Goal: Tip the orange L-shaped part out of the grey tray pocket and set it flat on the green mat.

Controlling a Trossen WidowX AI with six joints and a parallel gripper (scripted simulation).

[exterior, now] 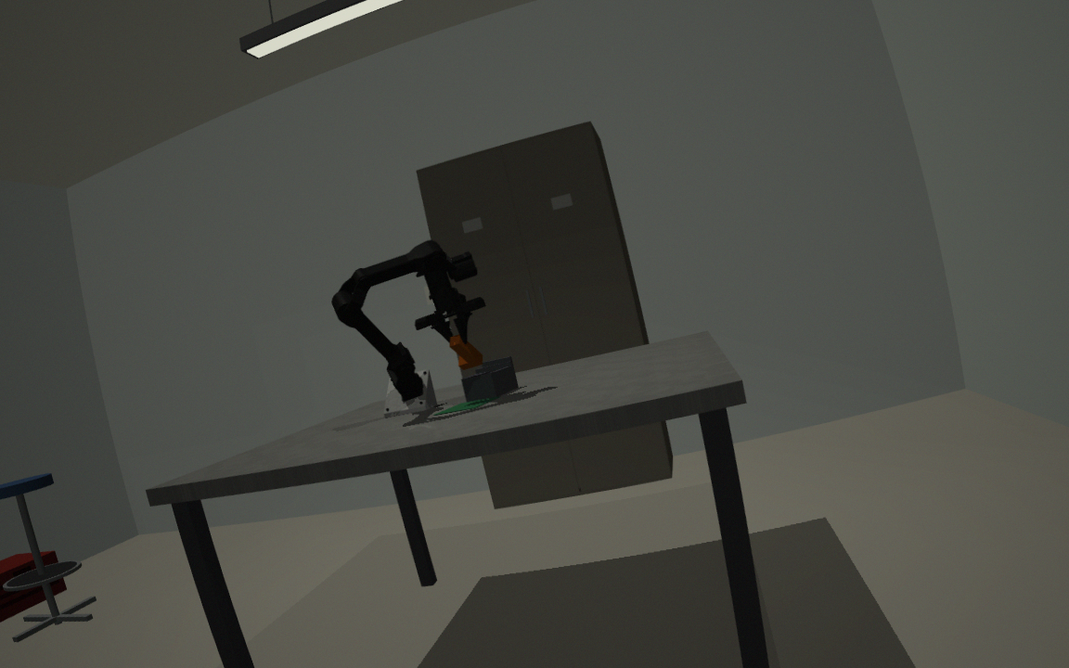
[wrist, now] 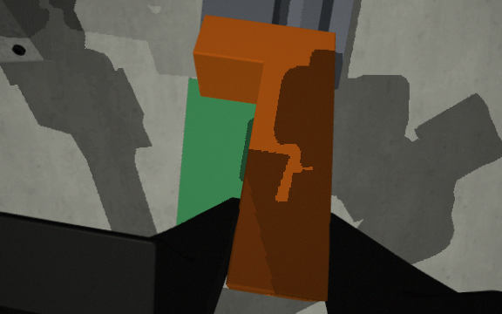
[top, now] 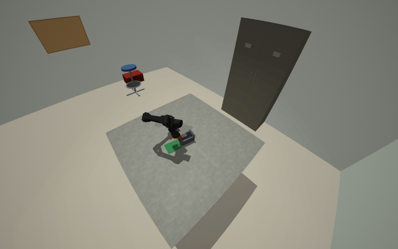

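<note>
The orange L-shaped part is 40 mm to the left of my gripper tip and 30 mm below it. The rest, counted from my gripper tip: green mat: 10 mm behind, 30 mm to the right, 170 mm below.
</note>
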